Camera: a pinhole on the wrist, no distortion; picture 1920 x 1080 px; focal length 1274.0 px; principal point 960.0 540.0 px. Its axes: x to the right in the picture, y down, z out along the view. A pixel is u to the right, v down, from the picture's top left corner.
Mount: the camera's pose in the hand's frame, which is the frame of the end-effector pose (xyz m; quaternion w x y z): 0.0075 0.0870 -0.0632 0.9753 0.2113 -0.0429 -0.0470
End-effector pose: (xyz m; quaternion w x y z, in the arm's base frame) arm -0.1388 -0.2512 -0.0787 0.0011 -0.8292 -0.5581 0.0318
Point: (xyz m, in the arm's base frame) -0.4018 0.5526 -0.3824
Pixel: outside the picture
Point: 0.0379 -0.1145 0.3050
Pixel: behind the camera
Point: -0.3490 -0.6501 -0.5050
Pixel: 81.1 716.9
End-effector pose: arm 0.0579 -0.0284 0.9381 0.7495 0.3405 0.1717 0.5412
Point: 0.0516 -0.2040 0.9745
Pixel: outside the picture
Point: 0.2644 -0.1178 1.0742
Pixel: 1087.2 520.1
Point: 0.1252 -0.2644 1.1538
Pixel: 375.2 930.7
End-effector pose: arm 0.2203 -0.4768 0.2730 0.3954 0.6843 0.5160 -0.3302
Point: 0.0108 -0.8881 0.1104
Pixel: 869.8 476.1
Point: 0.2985 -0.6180 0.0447
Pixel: 1766.0 1023.5
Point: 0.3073 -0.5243 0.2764
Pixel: outside the picture
